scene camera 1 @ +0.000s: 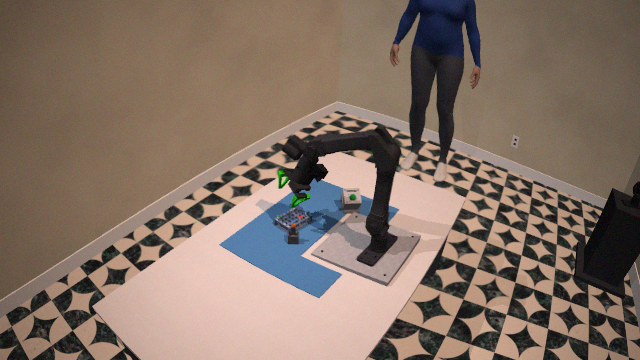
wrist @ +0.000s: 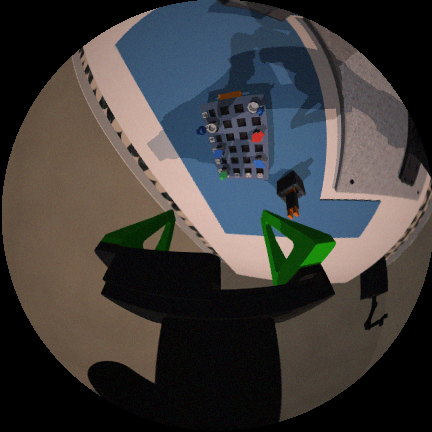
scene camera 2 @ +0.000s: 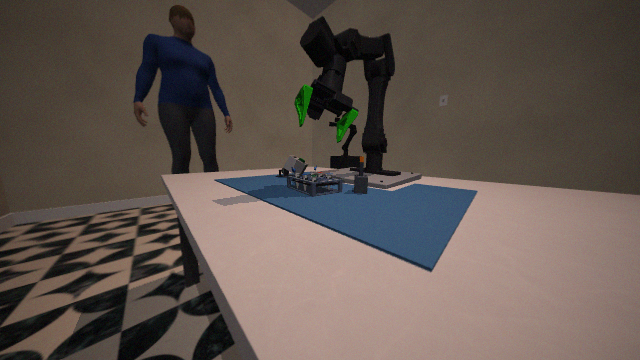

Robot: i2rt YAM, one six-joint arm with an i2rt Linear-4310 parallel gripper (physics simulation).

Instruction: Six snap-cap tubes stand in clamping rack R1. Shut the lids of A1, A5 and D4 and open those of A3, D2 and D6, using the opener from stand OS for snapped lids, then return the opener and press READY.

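Frame: origin at the arm's base, x ahead, y left, z up, level; metres.
Where they show: gripper, fingertip midpoint: (scene camera 1: 285,197) (wrist: 217,214) (scene camera 2: 320,134); arm's base, link origin: (scene camera 1: 377,249) (scene camera 2: 373,172).
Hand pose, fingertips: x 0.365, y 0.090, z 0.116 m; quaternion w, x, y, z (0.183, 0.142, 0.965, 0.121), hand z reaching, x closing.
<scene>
Things, the pixels of their top centre, and the offset from my fingertips. "spot": a spot on its surface instead. Level surfaces: height alone.
- Rack R1, top centre: (wrist: 231,146) (scene camera 2: 311,166) (scene camera 1: 293,210) 0.006 m back, 0.041 m right, 0.076 m down
- far right corner, surface spot: (wrist: 253,107) spot: 0.040 m back, 0.081 m right, 0.099 m down
- left edge, surface spot: (wrist: 212,128) spot: 0.021 m ahead, 0.066 m right, 0.099 m down
- red lid, top centre: (wrist: 256,137) 0.037 m back, 0.044 m right, 0.092 m down
- green lid, top centre: (wrist: 222,175) 0.026 m ahead, 0.008 m left, 0.090 m down
- orange-tipped opener, top centre: (wrist: 292,215) (scene camera 2: 361,156) (scene camera 1: 293,223) 0.082 m back, 0.055 m left, 0.049 m down
- READY box, top centre: (scene camera 2: 296,155) (scene camera 1: 352,190) 0.115 m back, 0.282 m right, 0.050 m down
- blue mat, surface height: 0.134 m down
My gripper (scene camera 1: 290,192) (scene camera 2: 320,133) (wrist: 217,214) is open and empty, its green fingers high above the table and the rack. Rack R1 (scene camera 1: 286,226) (scene camera 2: 314,190) (wrist: 266,150) stands on the mat. In the wrist view, two tubes stand open, one at the far right corner (wrist: 253,107) and one at the left edge (wrist: 212,128), each with a dark blue lid beside its mouth. A red lid (wrist: 257,136), two blue lids (wrist: 218,153) (wrist: 259,163) and a green lid (wrist: 223,175) look shut. The orange-tipped opener (scene camera 1: 293,228) (scene camera 2: 361,162) (wrist: 292,204) stands in stand OS (scene camera 1: 293,238) (scene camera 2: 360,185) (wrist: 290,183).
The READY box (scene camera 1: 351,202) (scene camera 2: 294,164) with its green button stands behind the rack, near the arm's grey base plate (scene camera 1: 335,250) (scene camera 2: 400,181) (wrist: 362,150). The blue mat (scene camera 1: 265,255) (scene camera 2: 400,220) (wrist: 150,60) lies under rack and stand. A person (scene camera 1: 440,30) (scene camera 2: 180,80) stands beyond the table.
</scene>
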